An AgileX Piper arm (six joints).
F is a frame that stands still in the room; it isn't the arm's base.
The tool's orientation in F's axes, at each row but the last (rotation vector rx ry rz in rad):
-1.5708 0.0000 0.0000
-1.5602 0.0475 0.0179
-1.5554 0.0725 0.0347
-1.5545 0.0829 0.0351
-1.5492 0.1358 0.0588
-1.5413 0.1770 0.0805
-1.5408 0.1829 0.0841
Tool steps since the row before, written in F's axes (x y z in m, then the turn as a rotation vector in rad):
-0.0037 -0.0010 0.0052 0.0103 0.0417 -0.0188
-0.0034 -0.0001 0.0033 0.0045 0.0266 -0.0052
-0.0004 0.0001 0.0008 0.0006 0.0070 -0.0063
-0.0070 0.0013 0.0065 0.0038 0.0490 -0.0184
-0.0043 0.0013 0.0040 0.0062 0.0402 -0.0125
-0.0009 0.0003 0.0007 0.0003 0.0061 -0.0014
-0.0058 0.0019 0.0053 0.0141 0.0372 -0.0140
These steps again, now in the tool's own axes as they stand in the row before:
-0.0037 -0.0052 -0.0010 0.0103 0.0188 0.0417
-0.0035 -0.0032 -0.0001 0.0042 0.0053 0.0266
-0.0005 -0.0008 0.0001 0.0009 0.0064 0.0069
-0.0075 -0.0059 0.0012 0.0037 0.0189 0.0488
-0.0048 -0.0034 0.0011 0.0058 0.0125 0.0403
-0.0010 -0.0005 0.0003 0.0002 0.0015 0.0061
-0.0067 -0.0042 0.0016 0.0140 0.0125 0.0378

